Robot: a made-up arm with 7 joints. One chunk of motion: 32 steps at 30 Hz.
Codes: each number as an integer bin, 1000 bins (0 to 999) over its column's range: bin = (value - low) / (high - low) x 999, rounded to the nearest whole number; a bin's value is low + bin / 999 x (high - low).
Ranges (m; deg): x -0.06..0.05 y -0.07..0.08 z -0.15..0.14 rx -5..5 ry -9..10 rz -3..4
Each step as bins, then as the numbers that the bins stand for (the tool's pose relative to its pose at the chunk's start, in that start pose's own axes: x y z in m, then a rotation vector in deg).
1 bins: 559 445 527 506 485 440
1 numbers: 0.0016 -0.0032 0.0030 0.07 0.22 0.08
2 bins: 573 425 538 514 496 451
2 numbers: 0.0031 -0.0062 0.0062 0.15 0.43 0.16
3 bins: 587 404 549 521 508 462
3 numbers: 0.0046 -0.0093 0.0094 0.22 0.66 0.24
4 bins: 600 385 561 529 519 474
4 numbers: 0.0061 -0.0122 0.0129 0.30 0.87 0.32
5 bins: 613 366 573 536 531 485
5 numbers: 0.0075 -0.0150 0.0163 0.37 1.10 0.40
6 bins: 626 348 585 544 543 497
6 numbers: 0.0089 -0.0177 0.0198 0.45 1.33 0.48
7 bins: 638 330 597 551 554 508
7 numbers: 0.0103 -0.0205 0.0233 0.52 1.54 0.56
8 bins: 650 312 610 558 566 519
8 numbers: 0.0116 -0.0232 0.0271 0.59 1.76 0.64
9 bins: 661 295 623 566 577 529
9 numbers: 0.0128 -0.0257 0.0309 0.67 1.97 0.71
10 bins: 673 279 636 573 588 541
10 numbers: 0.0141 -0.0281 0.0346 0.74 2.18 0.79
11 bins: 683 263 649 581 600 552
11 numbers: 0.0152 -0.0305 0.0384 0.82 2.41 0.87
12 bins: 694 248 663 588 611 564
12 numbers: 0.0164 -0.0328 0.0425 0.89 2.62 0.95
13 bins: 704 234 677 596 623 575
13 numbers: 0.0175 -0.0349 0.0465 0.97 2.85 1.03
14 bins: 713 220 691 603 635 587
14 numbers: 0.0185 -0.0370 0.0506 1.04 3.08 1.11
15 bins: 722 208 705 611 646 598
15 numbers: 0.0195 -0.0388 0.0547 1.12 3.29 1.19
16 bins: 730 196 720 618 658 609
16 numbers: 0.0204 -0.0406 0.0590 1.19 3.51 1.27
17 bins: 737 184 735 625 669 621
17 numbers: 0.0212 -0.0424 0.0634 1.26 3.72 1.35
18 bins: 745 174 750 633 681 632
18 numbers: 0.0220 -0.0439 0.0677 1.34 3.95 1.43
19 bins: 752 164 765 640 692 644
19 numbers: 0.0228 -0.0454 0.0721 1.41 4.16 1.51
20 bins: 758 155 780 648 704 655
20 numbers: 0.0235 -0.0467 0.0764 1.49 4.39 1.59
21 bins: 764 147 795 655 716 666
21 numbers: 0.0241 -0.0479 0.0808 1.56 4.62 1.67
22 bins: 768 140 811 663 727 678
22 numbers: 0.0246 -0.0490 0.0854 1.64 4.83 1.75
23 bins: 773 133 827 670 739 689
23 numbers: 0.0251 -0.0500 0.0901 1.71 5.06 1.83
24 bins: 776 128 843 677 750 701
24 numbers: 0.0254 -0.0508 0.0947 1.78 5.26 1.91
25 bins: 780 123 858 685 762 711
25 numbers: 0.0259 -0.0515 0.0991 1.86 5.49 1.98
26 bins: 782 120 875 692 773 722
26 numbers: 0.0261 -0.0520 0.1040 1.93 5.70 2.06
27 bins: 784 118 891 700 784 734
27 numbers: 0.0263 -0.0523 0.1086 2.01 5.91 2.14
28 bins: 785 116 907 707 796 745
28 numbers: 0.0264 -0.0526 0.1133 2.08 6.14 2.22
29 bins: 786 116 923 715 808 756
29 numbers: 0.0265 -0.0526 0.1179 2.16 6.37 2.30
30 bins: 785 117 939 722 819 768
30 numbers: 0.0264 -0.0524 0.1226 2.23 6.58 2.38
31 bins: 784 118 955 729 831 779
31 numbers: 0.0263 -0.0523 0.1272 2.30 6.80 2.46
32 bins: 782 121 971 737 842 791
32 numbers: 0.0261 -0.0518 0.1319 2.38 7.01 2.54
